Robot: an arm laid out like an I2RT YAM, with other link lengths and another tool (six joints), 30 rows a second.
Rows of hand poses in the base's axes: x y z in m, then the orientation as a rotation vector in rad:
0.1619, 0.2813, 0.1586, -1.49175, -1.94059, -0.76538
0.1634, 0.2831, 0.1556, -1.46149, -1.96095, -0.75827
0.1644, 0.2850, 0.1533, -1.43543, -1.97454, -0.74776
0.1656, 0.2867, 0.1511, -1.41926, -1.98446, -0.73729
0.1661, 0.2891, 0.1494, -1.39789, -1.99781, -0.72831
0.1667, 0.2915, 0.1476, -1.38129, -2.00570, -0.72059
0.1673, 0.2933, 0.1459, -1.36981, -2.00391, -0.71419
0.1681, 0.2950, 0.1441, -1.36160, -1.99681, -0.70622
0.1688, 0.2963, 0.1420, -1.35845, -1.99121, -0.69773
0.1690, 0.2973, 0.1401, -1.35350, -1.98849, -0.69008
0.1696, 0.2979, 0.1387, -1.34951, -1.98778, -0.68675
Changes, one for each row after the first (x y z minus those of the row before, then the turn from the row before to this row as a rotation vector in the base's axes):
0.0015, 0.0018, -0.0030, 0.00008, -0.00543, 0.02739
0.0010, 0.0019, -0.0023, 0.00024, 0.00030, 0.02389
0.0012, 0.0017, -0.0022, -0.00245, 0.00133, 0.01627
0.0005, 0.0024, -0.0017, -0.00138, -0.00137, 0.02016
0.0006, 0.0024, -0.0018, -0.00014, 0.00098, 0.01532
0.0006, 0.0018, -0.0017, 0.00329, 0.00636, 0.00934
0.0008, 0.0017, -0.0018, 0.00391, 0.01059, 0.00641
0.0007, 0.0013, -0.0021, 0.00055, 0.00916, 0.00342
0.0002, 0.0010, -0.0019, 0.00021, 0.00685, 0.00505
0.0006, 0.0006, -0.0014, 0.00068, 0.00288, 0.00357

